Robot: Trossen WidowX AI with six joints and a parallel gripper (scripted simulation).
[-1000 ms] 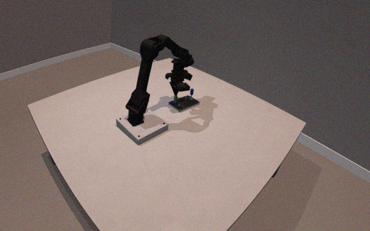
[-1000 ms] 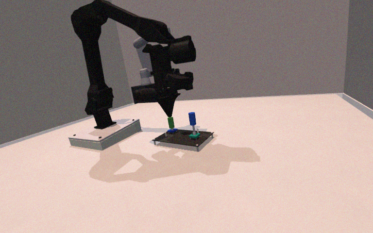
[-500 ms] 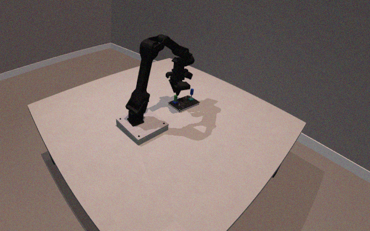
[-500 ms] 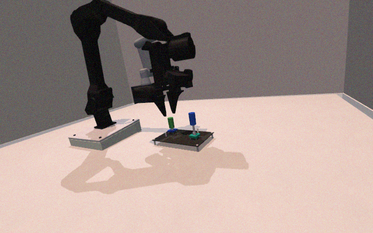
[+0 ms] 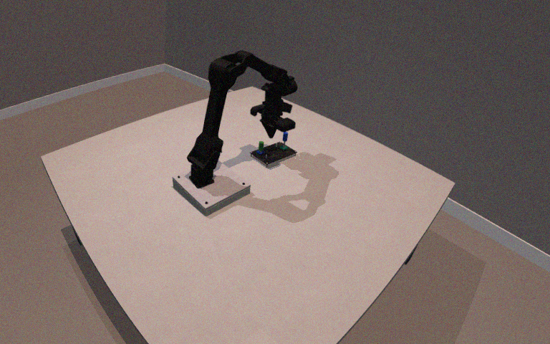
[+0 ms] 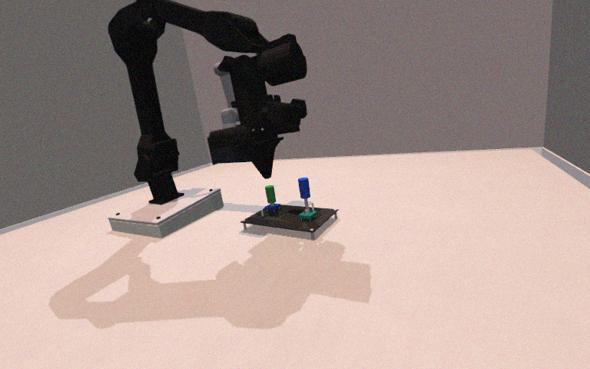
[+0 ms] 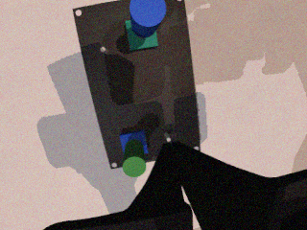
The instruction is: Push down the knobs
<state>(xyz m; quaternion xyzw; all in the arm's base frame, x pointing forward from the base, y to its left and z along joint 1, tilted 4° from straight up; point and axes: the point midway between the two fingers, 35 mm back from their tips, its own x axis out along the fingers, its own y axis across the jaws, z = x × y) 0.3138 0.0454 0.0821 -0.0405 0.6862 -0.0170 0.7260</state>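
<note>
My gripper tip is 20 mm past the green knob, 20 mm to the right of it and 40 mm above it. Also, from my gripper tip: blue knob (80 mm ahead, 20 mm below).
</note>
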